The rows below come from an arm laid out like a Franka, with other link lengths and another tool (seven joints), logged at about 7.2 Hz.
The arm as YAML. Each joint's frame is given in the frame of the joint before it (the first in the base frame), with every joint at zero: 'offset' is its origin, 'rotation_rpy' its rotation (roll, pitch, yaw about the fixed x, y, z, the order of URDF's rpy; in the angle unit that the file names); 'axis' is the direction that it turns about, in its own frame. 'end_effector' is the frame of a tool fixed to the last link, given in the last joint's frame.
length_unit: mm
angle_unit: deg
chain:
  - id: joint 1
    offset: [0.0, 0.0, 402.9]
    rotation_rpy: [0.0, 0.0, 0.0]
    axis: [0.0, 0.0, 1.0]
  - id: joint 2
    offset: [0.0, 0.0, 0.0]
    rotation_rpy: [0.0, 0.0, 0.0]
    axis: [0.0, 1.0, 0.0]
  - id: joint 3
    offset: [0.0, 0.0, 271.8]
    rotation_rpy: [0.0, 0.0, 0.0]
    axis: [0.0, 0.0, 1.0]
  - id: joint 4
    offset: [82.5, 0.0, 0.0]
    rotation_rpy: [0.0, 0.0, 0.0]
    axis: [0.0, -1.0, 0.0]
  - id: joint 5
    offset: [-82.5, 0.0, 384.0]
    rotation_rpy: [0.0, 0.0, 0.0]
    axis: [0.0, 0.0, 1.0]
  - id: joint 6
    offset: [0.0, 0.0, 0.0]
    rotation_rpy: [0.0, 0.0, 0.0]
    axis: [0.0, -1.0, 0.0]
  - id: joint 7
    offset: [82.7, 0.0, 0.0]
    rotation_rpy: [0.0, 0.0, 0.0]
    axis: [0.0, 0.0, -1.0]
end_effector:
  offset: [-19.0, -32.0, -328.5]
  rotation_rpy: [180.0, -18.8, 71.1]
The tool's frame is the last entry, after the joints.
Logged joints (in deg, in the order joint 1, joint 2, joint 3, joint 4, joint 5, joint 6, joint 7), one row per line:
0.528, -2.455, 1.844, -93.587, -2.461, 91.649, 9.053
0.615, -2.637, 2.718, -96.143, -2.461, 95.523, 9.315
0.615, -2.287, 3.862, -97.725, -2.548, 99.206, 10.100
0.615, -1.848, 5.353, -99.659, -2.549, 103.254, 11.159
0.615, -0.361, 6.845, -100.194, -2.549, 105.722, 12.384
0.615, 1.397, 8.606, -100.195, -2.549, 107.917, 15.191
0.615, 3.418, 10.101, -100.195, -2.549, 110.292, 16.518
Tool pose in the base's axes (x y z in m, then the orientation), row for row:
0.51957, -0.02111, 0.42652, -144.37, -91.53, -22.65
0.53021, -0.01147, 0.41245, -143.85, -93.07, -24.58
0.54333, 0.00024, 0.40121, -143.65, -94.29, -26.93
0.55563, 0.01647, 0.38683, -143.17, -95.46, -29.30
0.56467, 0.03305, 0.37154, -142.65, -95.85, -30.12
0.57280, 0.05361, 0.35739, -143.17, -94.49, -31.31
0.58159, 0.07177, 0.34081, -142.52, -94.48, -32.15
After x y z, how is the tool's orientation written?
As a rotation vector, in degrees.
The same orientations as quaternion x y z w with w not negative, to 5 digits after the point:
-0.83542, -0.52966, -0.13107, 0.06598
-0.82957, -0.53673, -0.14175, 0.06029
-0.82475, -0.54136, -0.15462, 0.05296
-0.81928, -0.54626, -0.16767, 0.04752
-0.81662, -0.54871, -0.17243, 0.04815
-0.82006, -0.54123, -0.17934, 0.04908
-0.81801, -0.54228, -0.18453, 0.05244

